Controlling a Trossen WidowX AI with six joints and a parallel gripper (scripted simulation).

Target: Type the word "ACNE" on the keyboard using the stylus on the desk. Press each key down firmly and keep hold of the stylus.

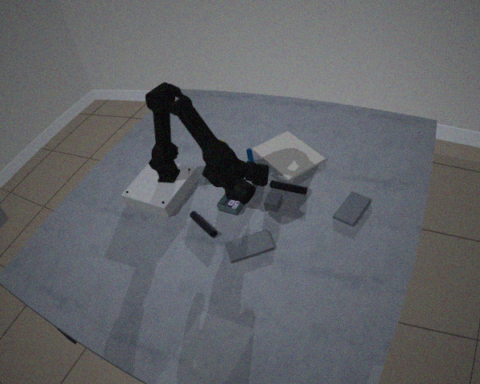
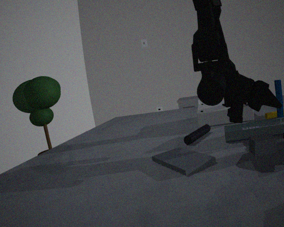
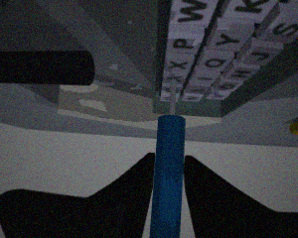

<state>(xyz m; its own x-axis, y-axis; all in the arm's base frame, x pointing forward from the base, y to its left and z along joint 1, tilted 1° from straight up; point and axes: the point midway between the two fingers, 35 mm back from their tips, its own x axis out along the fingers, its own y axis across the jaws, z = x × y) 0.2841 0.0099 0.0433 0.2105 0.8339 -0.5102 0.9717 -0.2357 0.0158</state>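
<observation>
Right now the grey block is 10 cm to the right of my gripper tip, 8 cm ahead of it and 6 cm below it. Round my gripper tip: stylus (1 cm below); stylus tip (5 cm below); white slab (15 cm to the left, 8 cm ahead, 7 cm below).
</observation>
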